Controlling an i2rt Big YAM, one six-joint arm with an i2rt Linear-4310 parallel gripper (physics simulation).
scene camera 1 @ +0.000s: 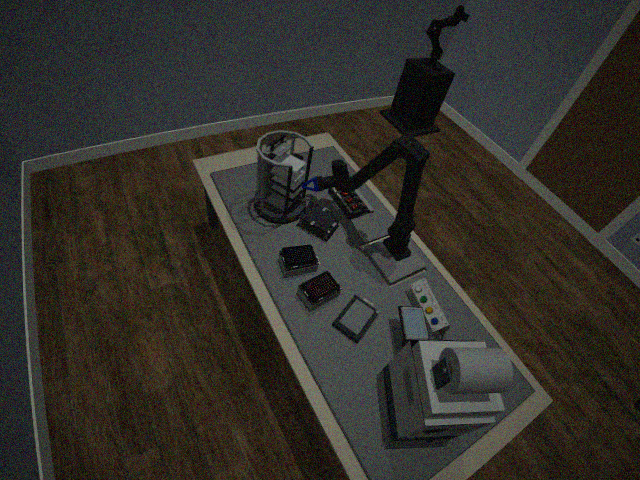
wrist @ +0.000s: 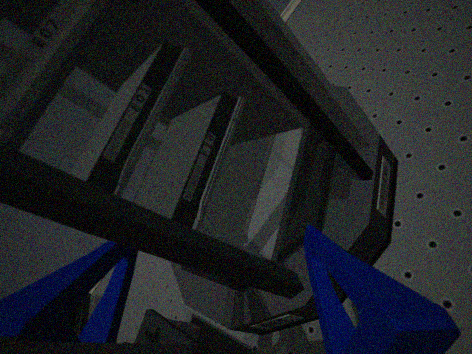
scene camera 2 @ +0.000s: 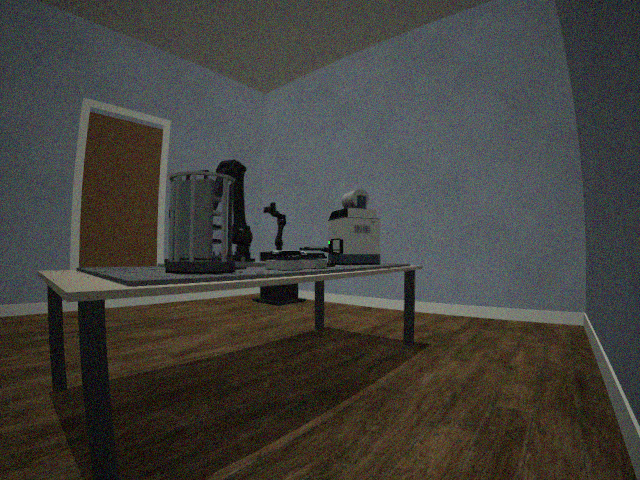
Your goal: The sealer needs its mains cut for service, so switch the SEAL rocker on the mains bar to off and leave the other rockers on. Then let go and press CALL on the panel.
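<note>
The mains bar (scene camera 1: 351, 200) lies near the table's far long edge in scene camera 1, with several red-lit rockers. Their labels and positions are too small to read, so I cannot tell which is SEAL. The button panel (scene camera 1: 429, 306) stands beyond the arm's base, with white, green, yellow and blue buttons; which is CALL is not readable. My gripper (scene camera 1: 308, 184) (wrist: 221, 234) is open and empty, at the side of the round shelf tower (scene camera 1: 263, 180) (scene camera 2: 191, 227) (wrist: 150, 231), left of the mains bar. A dark post of the tower crosses between the fingers in the wrist view. The mains bar does not show there.
A dark flat unit (scene camera 1: 319, 219) lies below the gripper. Two dark-topped boxes (scene camera 1: 299, 258) (scene camera 1: 319, 289) and an empty frame (scene camera 1: 338, 326) lie farther along the table (scene camera 1: 316, 383). A screen (scene camera 1: 414, 322) and a large white machine (scene camera 1: 408, 397) (scene camera 2: 354, 235) with a roll stand at the other end.
</note>
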